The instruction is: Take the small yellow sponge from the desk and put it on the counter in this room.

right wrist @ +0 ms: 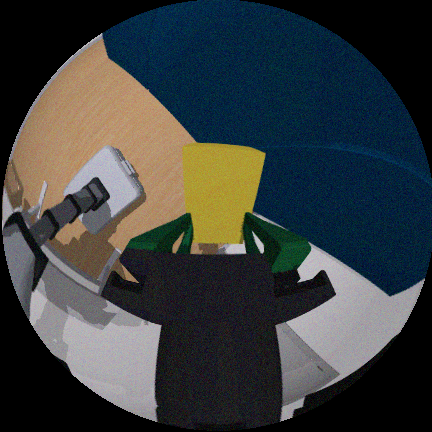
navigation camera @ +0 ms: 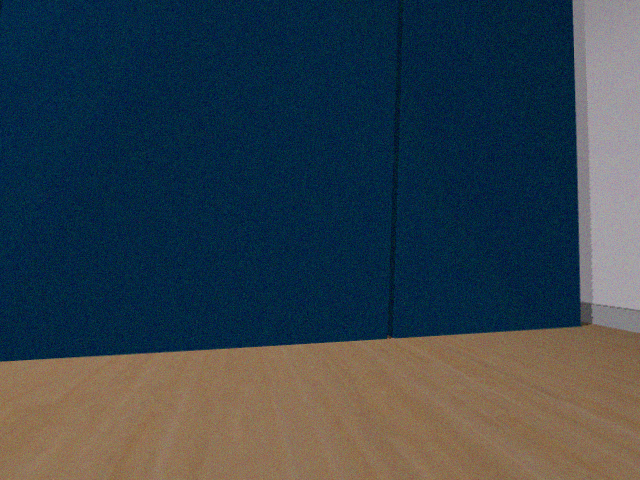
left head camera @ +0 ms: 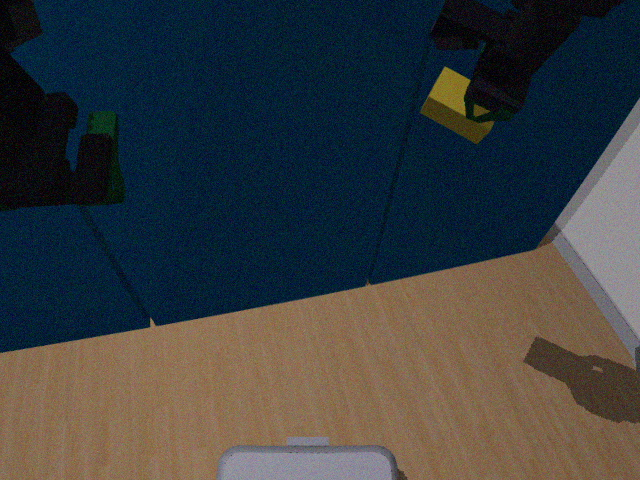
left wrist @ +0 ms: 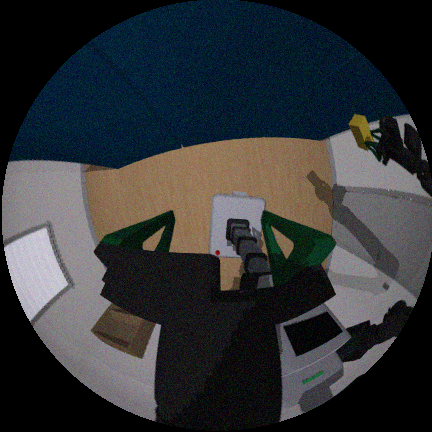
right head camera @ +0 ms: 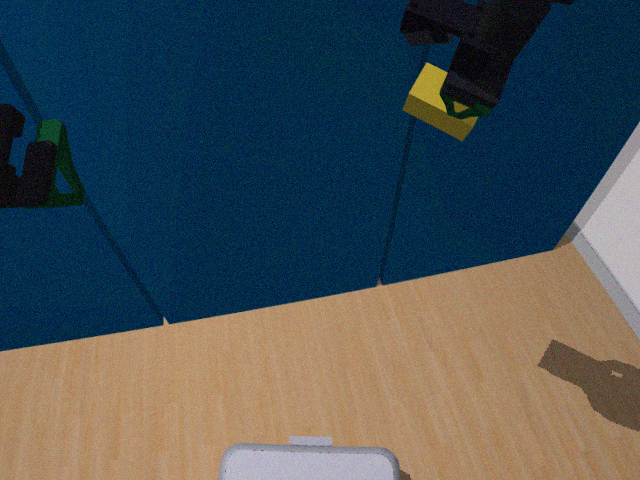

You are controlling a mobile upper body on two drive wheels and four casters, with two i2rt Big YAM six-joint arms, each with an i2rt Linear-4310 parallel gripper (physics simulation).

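Places are measured from the left arm's base along level axes (x left, y up, z ahead), in millimetres.
Where they show: left gripper, fingertip midpoint: (left head camera: 68, 198) (left wrist: 217, 214) (right head camera: 34, 201); right gripper, fingertip midpoint: (right wrist: 217, 215) (left head camera: 475, 107) (left wrist: 365, 137) (right head camera: 458, 103).
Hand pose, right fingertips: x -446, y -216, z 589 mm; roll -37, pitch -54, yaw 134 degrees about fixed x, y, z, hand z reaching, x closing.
Note:
After its pixels a point has its place.
The yellow sponge (left head camera: 448, 105) @(x -400, y -210, z 577 mm) (right head camera: 431, 101) @(x -403, y -209, z 578 mm) (left wrist: 359, 131) @(x -390, y -213, z 582 mm) (right wrist: 222, 190) @(x -418, y -199, z 599 mm) is a block held between the green fingers of my right gripper (right wrist: 217, 215) @(x -446, y -216, z 589 mm), in the air in front of the blue panelled surface. My right gripper is shut on it; in the head camera views it is at the upper right, with one finger partly covering the sponge. My left gripper (left wrist: 217, 214) @(x 1, y -150, z 319 mm) is open and empty, with its green fingers wide apart; at the left of both head camera views part of it shows. No counter top and no desk can be made out in these views.
A tall blue panelled front (left head camera: 268, 155) @(x -103, y -610, z 944 mm) (right head camera: 258, 170) @(x -66, y -655, z 936 mm) (navigation camera: 232, 180) @(x -40, y -1006, z 929 mm) with vertical seams rises from the wood floor (left head camera: 258, 382) @(x -42, y -1410, z 597 mm) (navigation camera: 310, 413) @(x -246, y -1410, z 699 mm). A white wall (left head camera: 615, 248) @(x -1601, y -1134, z 1059 mm) (navigation camera: 615, 155) @(x -1557, y -669, z 1238 mm) meets it at the right. The arm's shadow lies on the floor at the right. A brown box (left wrist: 125, 332) @(x 1161, y -681, z -1590 mm) shows at lower left in the left wrist view.

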